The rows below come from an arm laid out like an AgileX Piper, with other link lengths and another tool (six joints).
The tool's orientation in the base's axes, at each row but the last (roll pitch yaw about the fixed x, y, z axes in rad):
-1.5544, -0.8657, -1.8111
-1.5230, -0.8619, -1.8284
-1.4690, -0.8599, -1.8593
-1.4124, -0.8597, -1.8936
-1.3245, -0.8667, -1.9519
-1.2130, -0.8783, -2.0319
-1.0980, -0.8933, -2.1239
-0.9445, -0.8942, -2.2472
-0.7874, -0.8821, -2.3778
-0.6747, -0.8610, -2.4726
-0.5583, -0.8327, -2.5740
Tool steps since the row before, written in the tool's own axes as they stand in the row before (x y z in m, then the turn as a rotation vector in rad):
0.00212, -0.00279, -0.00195, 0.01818, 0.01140, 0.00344
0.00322, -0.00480, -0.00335, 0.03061, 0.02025, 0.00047
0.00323, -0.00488, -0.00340, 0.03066, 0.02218, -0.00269
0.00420, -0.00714, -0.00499, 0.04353, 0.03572, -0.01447
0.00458, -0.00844, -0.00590, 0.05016, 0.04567, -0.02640
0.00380, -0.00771, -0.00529, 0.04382, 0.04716, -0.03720
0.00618, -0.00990, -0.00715, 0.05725, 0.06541, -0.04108
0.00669, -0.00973, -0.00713, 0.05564, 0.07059, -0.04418
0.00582, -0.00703, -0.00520, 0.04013, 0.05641, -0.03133
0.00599, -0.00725, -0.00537, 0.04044, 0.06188, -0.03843
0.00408, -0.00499, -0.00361, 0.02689, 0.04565, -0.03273
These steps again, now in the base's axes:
-0.00177, 0.00118, 0.00340, -0.00134, -0.02070, 0.00649
-0.00310, 0.00229, 0.00546, -0.00759, -0.03447, 0.01008
-0.00335, 0.00236, 0.00539, -0.01091, -0.03529, 0.00866
-0.00511, 0.00382, 0.00727, -0.02625, -0.05118, 0.00847
-0.00641, 0.00491, 0.00786, -0.03989, -0.06065, 0.00539
-0.00610, 0.00493, 0.00635, -0.04845, -0.05633, -0.00279
-0.00901, 0.00610, 0.00830, -0.05612, -0.07798, -0.00362
-0.00977, 0.00617, 0.00754, -0.05801, -0.08118, -0.00864
-0.00792, 0.00439, 0.00533, -0.04085, -0.06351, -0.00847
-0.00845, 0.00481, 0.00476, -0.04645, -0.06772, -0.01407
-0.00588, 0.00354, 0.00274, -0.03616, -0.04841, -0.01506

